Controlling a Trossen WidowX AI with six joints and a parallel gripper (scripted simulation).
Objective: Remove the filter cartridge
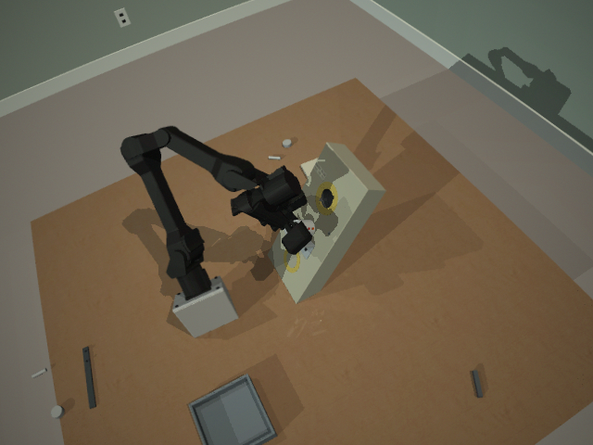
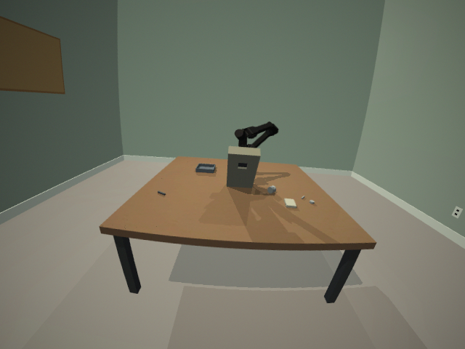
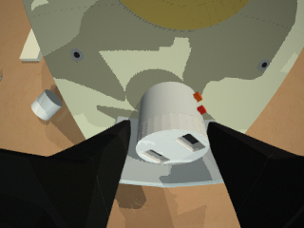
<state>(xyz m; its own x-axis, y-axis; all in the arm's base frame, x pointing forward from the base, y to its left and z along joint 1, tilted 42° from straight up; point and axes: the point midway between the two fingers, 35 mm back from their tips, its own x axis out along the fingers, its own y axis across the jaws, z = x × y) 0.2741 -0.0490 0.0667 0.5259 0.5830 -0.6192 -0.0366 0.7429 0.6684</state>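
Right now the small grey bracket is 10 mm behind my gripper tip and 30 mm below it. The rest, counted from my gripper tip: beige service panel: 40 mm ahead, 20 mm below; then round filter cartridge: right at my gripper tip; then cream block: 190 mm ahead, 310 mm to the left, 160 mm below.
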